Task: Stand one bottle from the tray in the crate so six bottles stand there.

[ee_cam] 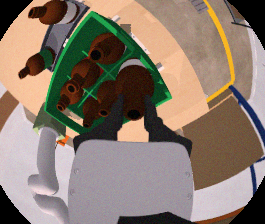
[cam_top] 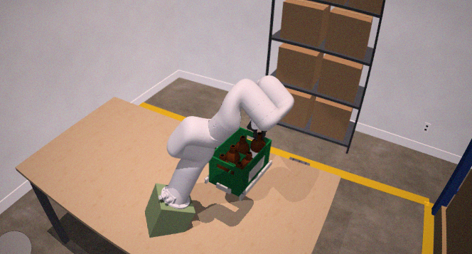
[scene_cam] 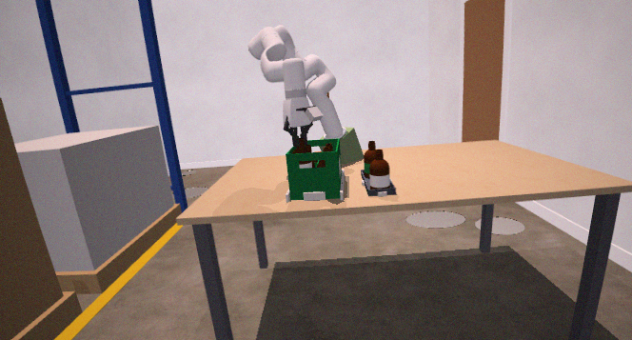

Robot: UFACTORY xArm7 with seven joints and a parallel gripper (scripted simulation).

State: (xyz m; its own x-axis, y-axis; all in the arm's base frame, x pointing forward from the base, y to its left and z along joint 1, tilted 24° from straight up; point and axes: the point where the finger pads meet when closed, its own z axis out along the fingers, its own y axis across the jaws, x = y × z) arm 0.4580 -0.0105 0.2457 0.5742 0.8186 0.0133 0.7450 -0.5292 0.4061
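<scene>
Right now my hand is 9 cm past the green crate, 4 cm to the right of it and 13 cm above it. Round my hand: dark tray (12 cm behind, 27 cm to the left, 20 cm below).
</scene>
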